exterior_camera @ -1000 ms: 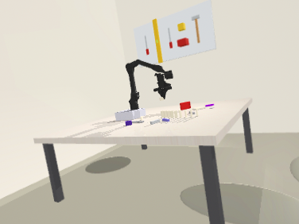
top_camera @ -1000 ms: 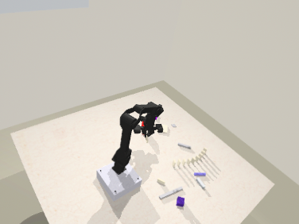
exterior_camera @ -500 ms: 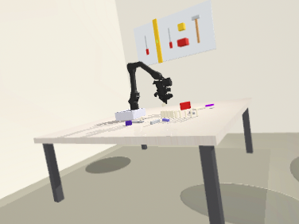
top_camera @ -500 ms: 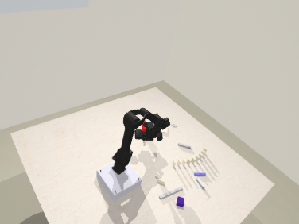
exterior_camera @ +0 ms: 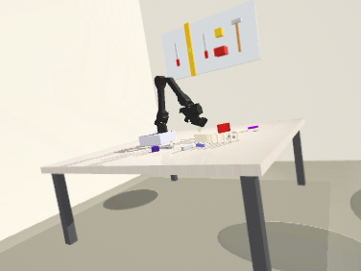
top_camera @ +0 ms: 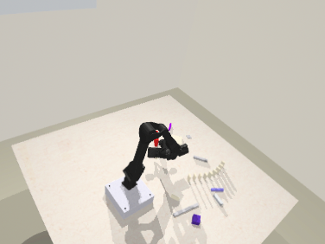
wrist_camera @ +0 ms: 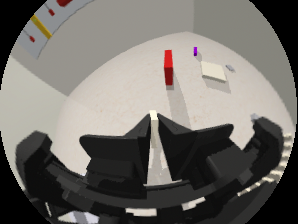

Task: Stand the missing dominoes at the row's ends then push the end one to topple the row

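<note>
Now: the red block 120 mm ahead of my gripper tip, 110 mm to the left of it and 40 mm below it. From my gripper tip the other things lie so: flat cream block (250 mm ahead, 30 mm to the left, 60 mm below); purple cube (140 mm behind, 440 mm to the right, 50 mm below); grey bar (130 mm behind, 370 mm to the right, 60 mm below).
</note>
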